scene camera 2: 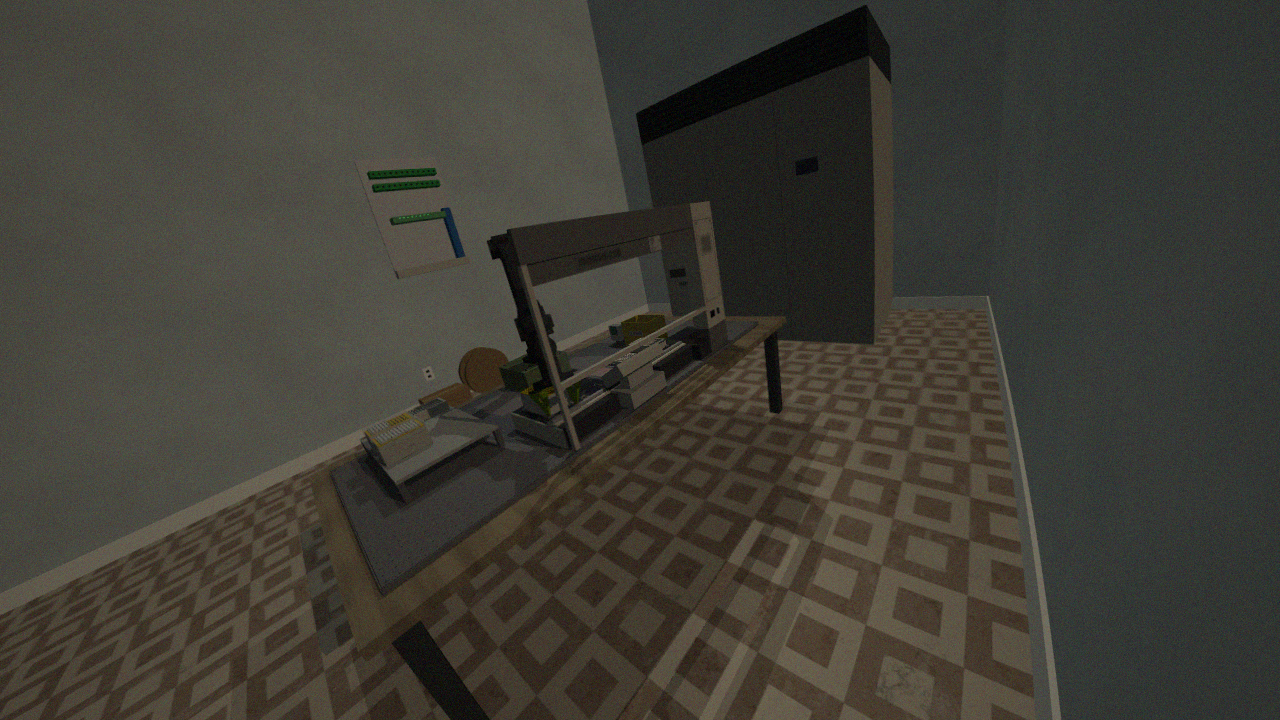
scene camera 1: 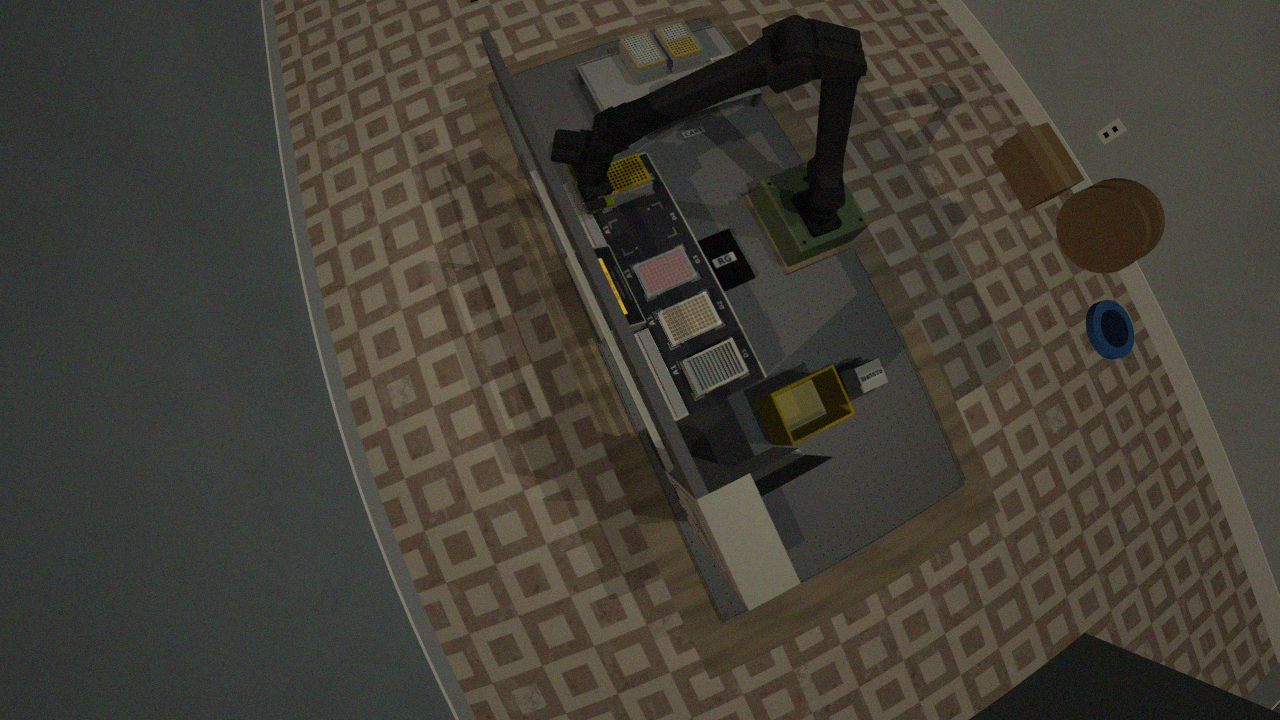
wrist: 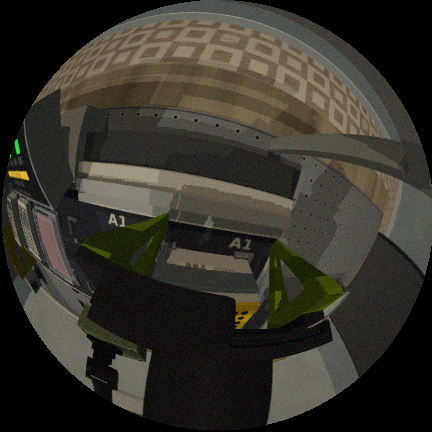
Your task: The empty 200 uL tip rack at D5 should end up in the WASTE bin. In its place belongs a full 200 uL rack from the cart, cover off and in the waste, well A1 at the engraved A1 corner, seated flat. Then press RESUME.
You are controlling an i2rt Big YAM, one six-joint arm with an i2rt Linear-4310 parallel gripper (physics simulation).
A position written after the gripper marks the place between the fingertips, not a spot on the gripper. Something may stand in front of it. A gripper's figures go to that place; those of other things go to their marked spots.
Labels:
The gripper (scene camera 1: 584, 196): 1.14 m from the lens. A tan rack (scene camera 1: 683, 321): 1.02 m from the lens. A cart (scene camera 1: 610, 83): 1.37 m from the lens. The marked spots on the cart and the tan rack are 0.71 m apart.

